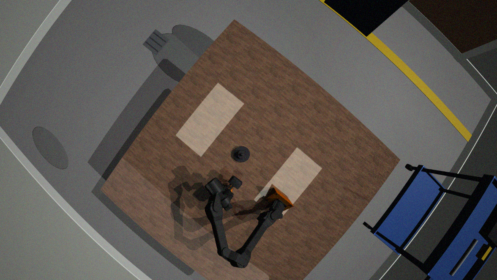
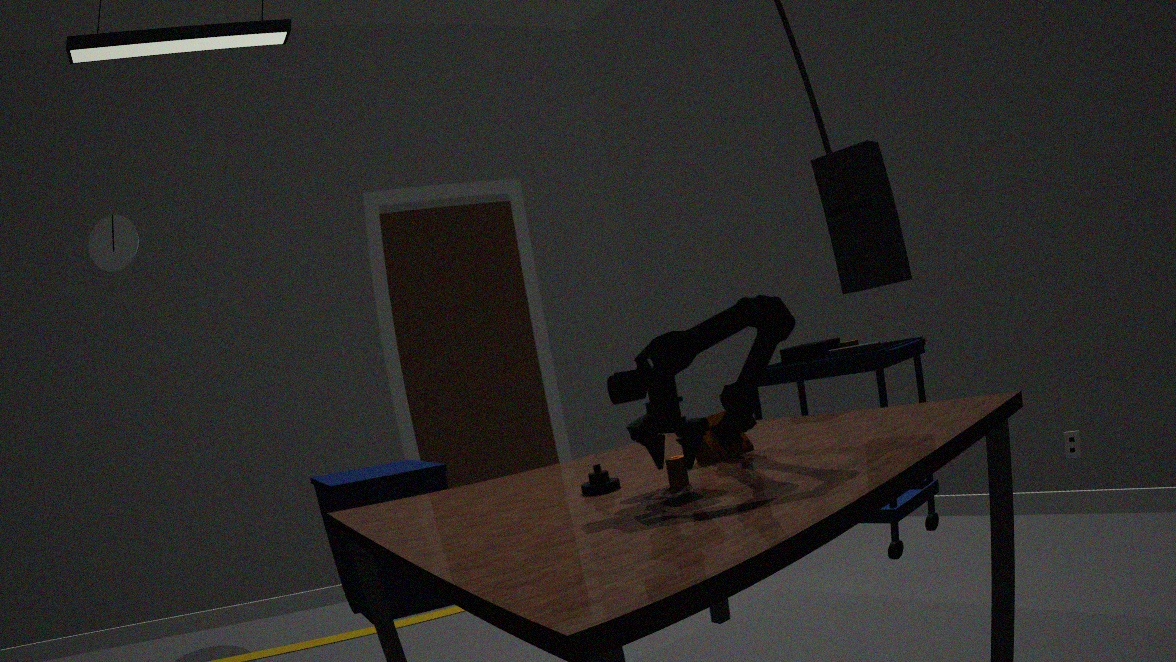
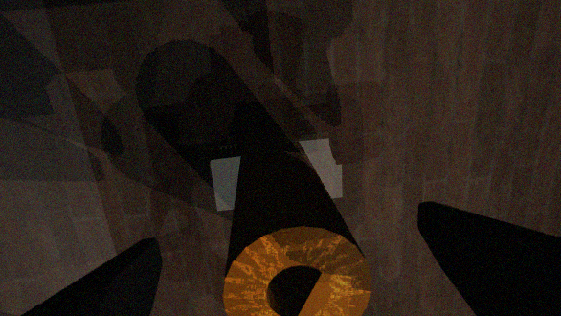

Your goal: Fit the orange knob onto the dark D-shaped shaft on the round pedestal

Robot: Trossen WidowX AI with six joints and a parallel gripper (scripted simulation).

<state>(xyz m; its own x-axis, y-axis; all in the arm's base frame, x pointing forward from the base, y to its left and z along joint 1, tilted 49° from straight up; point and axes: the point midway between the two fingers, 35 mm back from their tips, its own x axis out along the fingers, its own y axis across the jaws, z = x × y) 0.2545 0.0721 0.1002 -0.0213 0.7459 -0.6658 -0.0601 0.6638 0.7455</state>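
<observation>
The orange knob is 1 cm below my gripper tip. From my gripper tip the other things lie so: round dark pedestal 19 cm to the right, 7 cm ahead, 1 cm below.
</observation>
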